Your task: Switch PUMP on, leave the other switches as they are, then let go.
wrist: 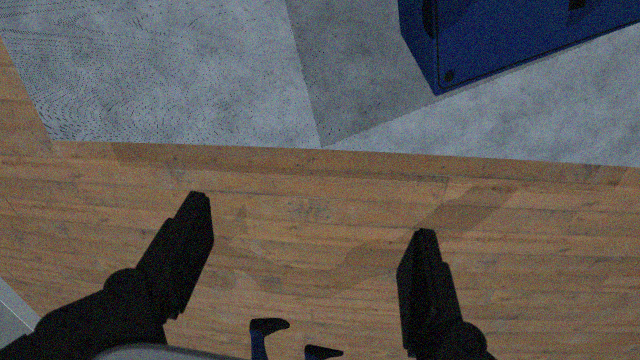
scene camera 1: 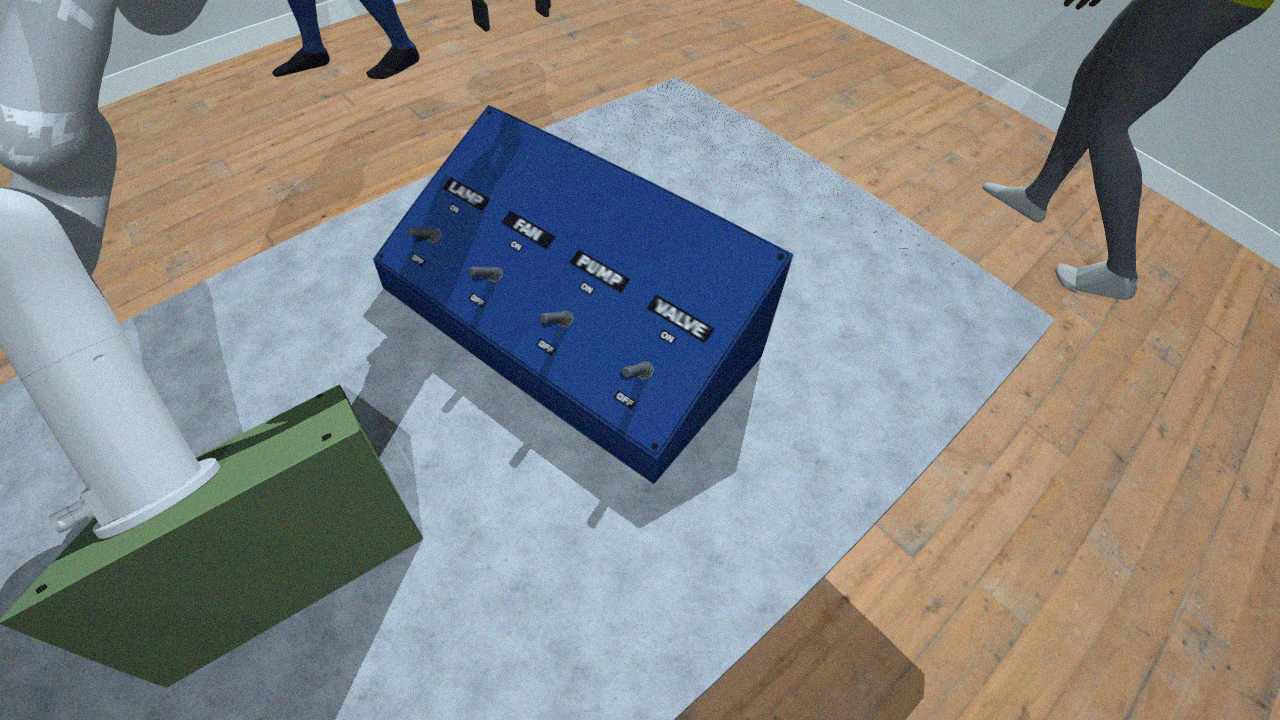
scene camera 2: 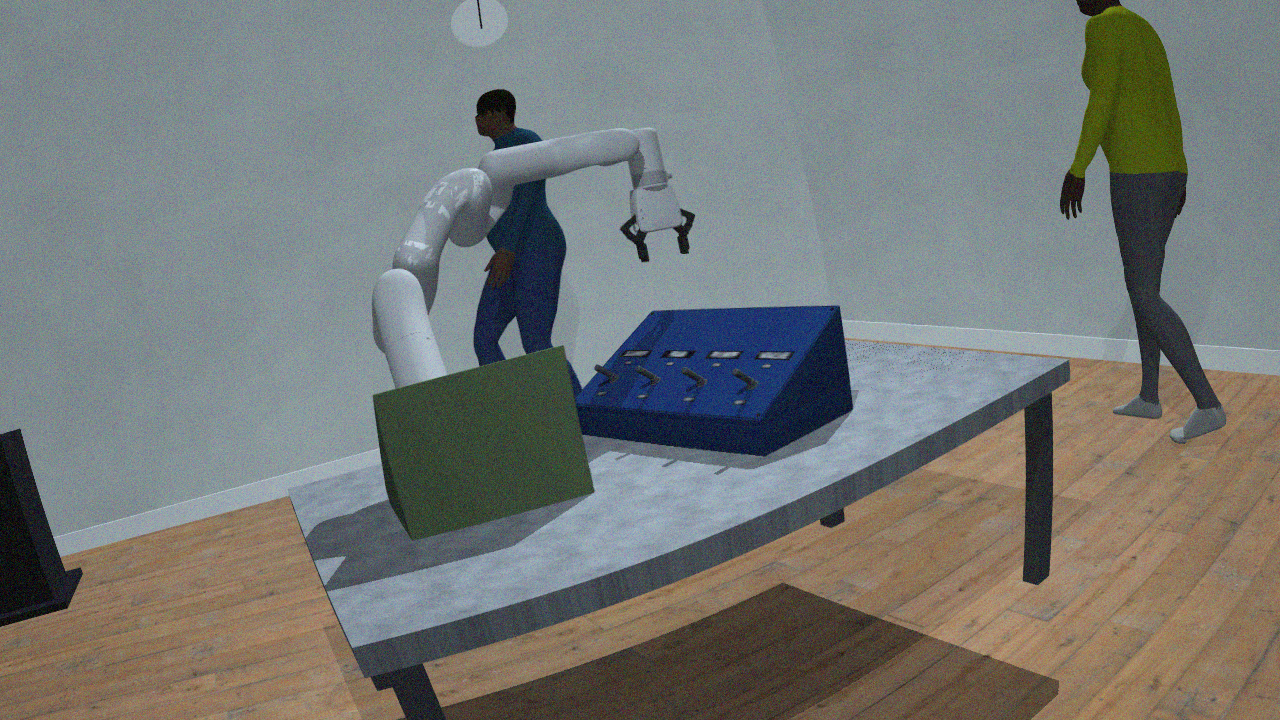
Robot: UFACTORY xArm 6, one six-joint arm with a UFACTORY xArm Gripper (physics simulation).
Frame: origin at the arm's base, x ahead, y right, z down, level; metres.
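Seen in the pictures: gripper, fingertip midpoint: [wrist: 309,234] [scene camera 1: 513,21] [scene camera 2: 665,257]; arm's base, link origin: [scene camera 1: 161,500] [scene camera 2: 437,427].
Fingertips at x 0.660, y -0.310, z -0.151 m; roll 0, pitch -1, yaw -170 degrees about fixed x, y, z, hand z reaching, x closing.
Observation:
Offsets run from my fingertips to a thing's top centre. Level surfaces: height alone.
A blue sloped switch panel [scene camera 1: 626,201] [scene camera 2: 742,329] [wrist: 500,40] stands on the grey table. It has levers labelled LAMP {dy +0.124, dx -0.254, dz +0.158 m} [scene camera 1: 424,234], FAN {dy +0.242, dx -0.234, dz +0.158 m} [scene camera 1: 485,274], PUMP {dy +0.360, dx -0.214, dz +0.158 m} [scene camera 1: 555,318] [scene camera 2: 693,377] and VALVE {dy +0.479, dx -0.194, dz +0.158 m} [scene camera 1: 637,369] [scene camera 2: 744,380]. The PUMP lever leans the same way as the others, seemingly toward its OFF label. My gripper [scene camera 1: 512,20] [scene camera 2: 664,256] [wrist: 309,234] is open and empty, high above the table and behind the panel, pointing down and touching nothing. In the wrist view the panel's corner shows at the upper right; the PUMP lever does not show there.
A green box [scene camera 1: 268,537] [scene camera 2: 483,447] stands by the arm's base, left of the panel. The grey table {dz +0.290 m} [scene camera 1: 895,358] [scene camera 2: 966,376] [wrist: 200,100] ends below the fingertips in the wrist view. A person in blue [scene camera 2: 528,232] stands behind the arm; another in yellow [scene camera 2: 1132,98] is at the right.

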